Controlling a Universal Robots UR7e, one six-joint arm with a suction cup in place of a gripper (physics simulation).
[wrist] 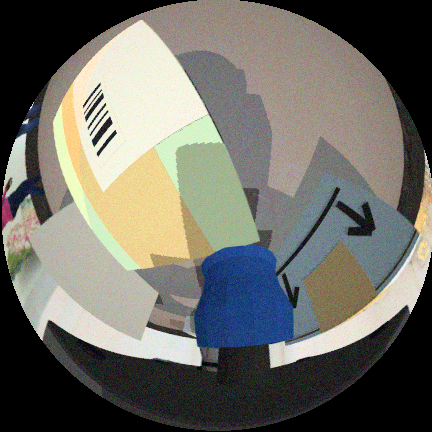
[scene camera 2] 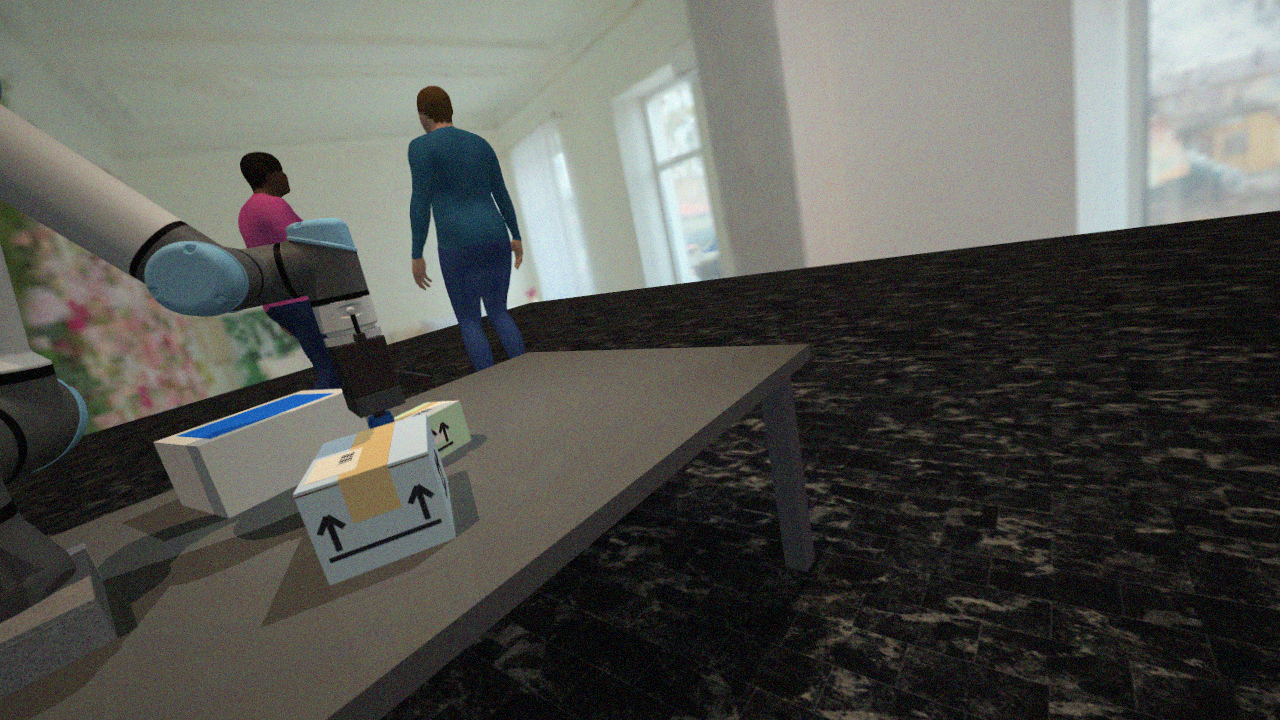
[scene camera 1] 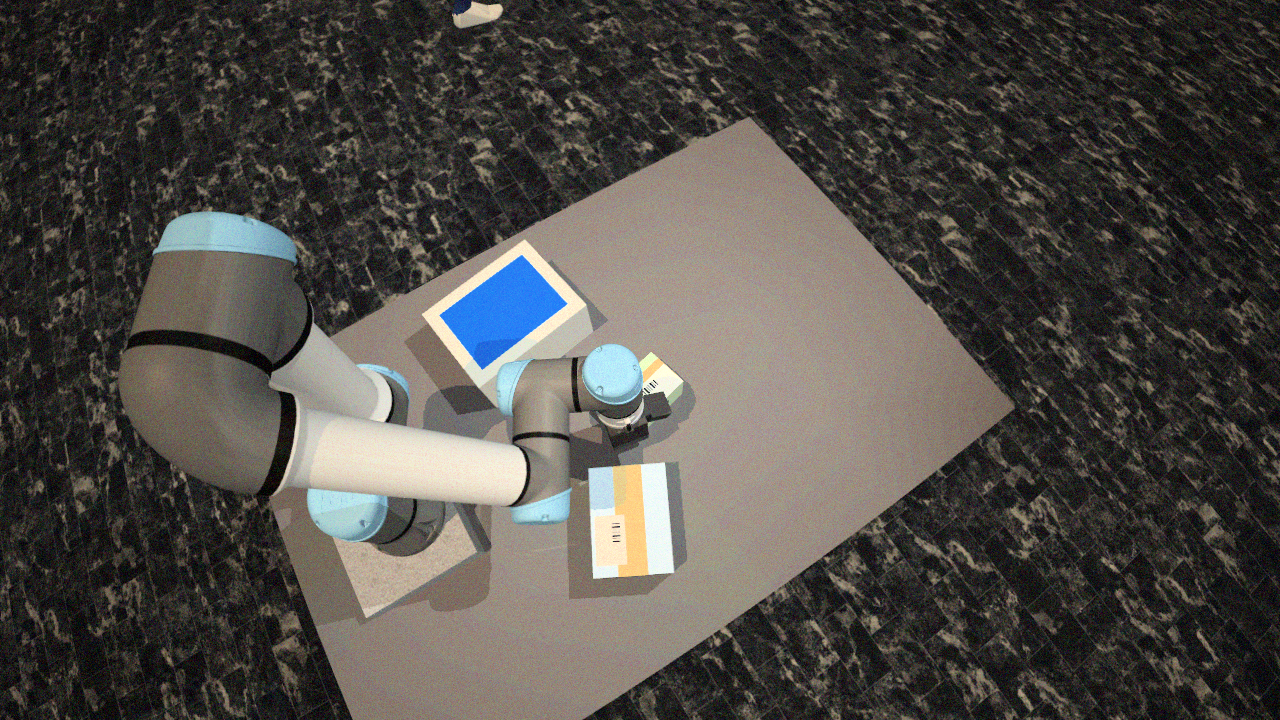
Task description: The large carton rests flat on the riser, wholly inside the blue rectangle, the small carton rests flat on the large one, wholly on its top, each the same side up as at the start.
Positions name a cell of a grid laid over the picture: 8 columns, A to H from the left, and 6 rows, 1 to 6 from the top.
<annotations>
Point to a large pale blue carton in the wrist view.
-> G4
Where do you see a large pale blue carton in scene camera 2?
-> At C5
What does the riser with blue rectangle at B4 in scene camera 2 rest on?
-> The table.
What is the suction cup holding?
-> A small green carton.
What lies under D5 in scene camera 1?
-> A large pale blue carton.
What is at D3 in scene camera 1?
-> A riser with blue rectangle.
</annotations>
